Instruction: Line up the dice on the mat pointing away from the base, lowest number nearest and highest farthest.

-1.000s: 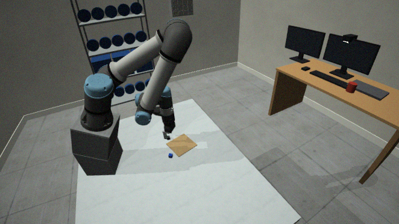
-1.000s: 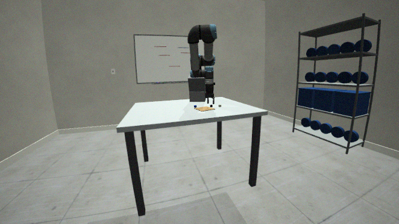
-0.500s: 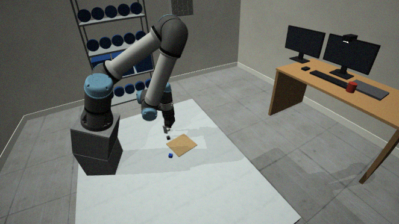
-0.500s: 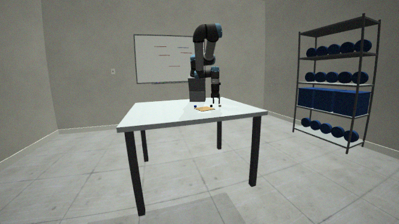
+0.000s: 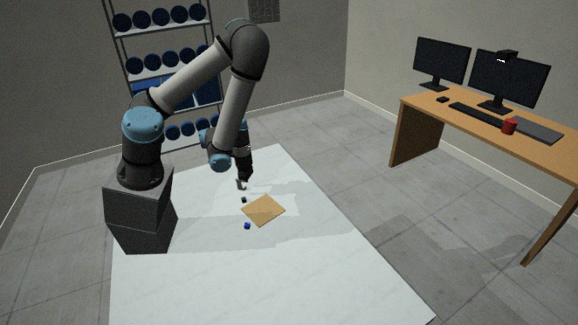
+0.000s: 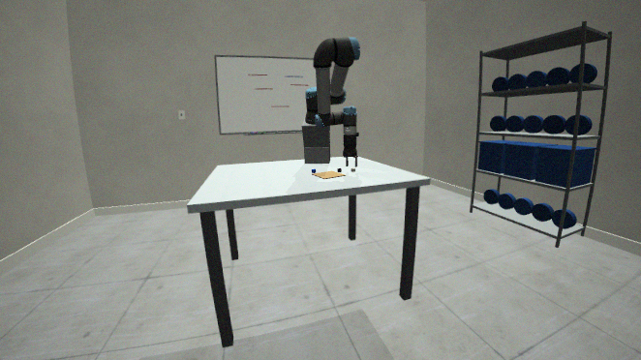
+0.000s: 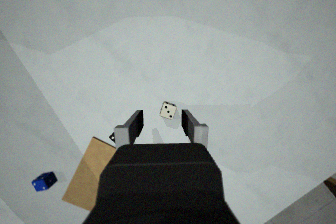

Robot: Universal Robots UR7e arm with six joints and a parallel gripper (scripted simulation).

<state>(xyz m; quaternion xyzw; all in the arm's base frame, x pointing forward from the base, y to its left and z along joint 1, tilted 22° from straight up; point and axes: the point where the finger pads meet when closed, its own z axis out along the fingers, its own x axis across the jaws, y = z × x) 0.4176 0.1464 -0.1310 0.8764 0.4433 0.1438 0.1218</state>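
Right now my hand is 40 mm above the white die and 10 mm to the right of it. Round my hand: tan mat (150 mm to the right, 50 mm below, 50 mm ahead); black die (70 mm to the right, 40 mm below, 10 mm behind); blue die (220 mm to the right, 40 mm below, 30 mm behind).
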